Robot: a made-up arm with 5 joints.
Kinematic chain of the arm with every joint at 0, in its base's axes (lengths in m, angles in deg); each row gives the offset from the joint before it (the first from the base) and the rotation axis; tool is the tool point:
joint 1: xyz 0 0 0.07 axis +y
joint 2: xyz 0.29 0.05 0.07 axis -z
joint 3: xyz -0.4 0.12 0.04 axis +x
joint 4: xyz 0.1 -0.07 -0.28 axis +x
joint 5: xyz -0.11 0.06 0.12 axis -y
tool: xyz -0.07 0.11 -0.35
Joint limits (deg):
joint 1: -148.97..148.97
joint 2: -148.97..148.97
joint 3: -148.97..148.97
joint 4: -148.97..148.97
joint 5: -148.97..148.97
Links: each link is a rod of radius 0.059 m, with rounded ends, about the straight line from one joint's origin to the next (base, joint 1, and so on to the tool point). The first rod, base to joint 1, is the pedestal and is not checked.
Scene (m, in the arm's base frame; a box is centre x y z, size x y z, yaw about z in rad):
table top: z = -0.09
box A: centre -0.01 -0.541 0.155 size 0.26 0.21 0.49 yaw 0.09
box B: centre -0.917 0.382 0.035 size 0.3 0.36 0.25 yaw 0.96
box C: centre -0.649 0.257 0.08 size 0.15 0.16 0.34 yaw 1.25
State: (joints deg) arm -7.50 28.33 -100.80 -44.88 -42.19
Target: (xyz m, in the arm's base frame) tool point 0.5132 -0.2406 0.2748
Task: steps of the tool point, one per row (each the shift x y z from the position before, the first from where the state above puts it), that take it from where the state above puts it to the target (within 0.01 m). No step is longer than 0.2 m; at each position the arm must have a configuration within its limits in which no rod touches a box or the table.
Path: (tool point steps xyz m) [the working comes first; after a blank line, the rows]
Joints at the target: -34.74 148.97 31.81 -30.25 87.71
Straight joint move there: touches the table top.

1: 0.0206 0.0585 -0.0354
2: 0.0417 0.0384 -0.0450
3: 0.0638 0.0232 -0.0483
4: 0.0867 0.0124 -0.0401
5: 0.1058 0.0044 -0.0182
6: 0.1148 -0.0043 0.0164
7: 0.1832 0.0194 -0.0122
8: 0.1763 -0.0231 0.0233
9: 0.1454 -0.0749 0.0464
10: 0.0924 -0.1180 0.0564
11: 0.0264 -0.1374 0.0579
12: -0.0383 -0.1256 0.0567

